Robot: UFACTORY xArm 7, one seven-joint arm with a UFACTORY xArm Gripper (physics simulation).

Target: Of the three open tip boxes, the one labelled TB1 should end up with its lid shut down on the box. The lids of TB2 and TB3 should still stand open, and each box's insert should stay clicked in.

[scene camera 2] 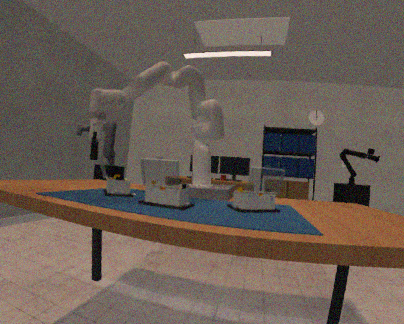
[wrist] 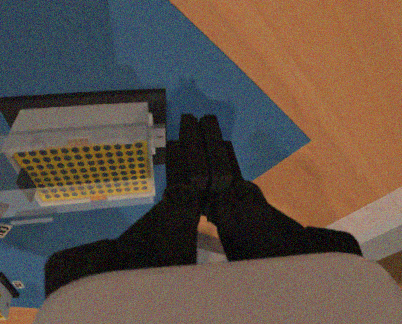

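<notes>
The view takes in a tip box (wrist: 33,112) as well as the robot's gripper (wrist: 194,137).
</notes>
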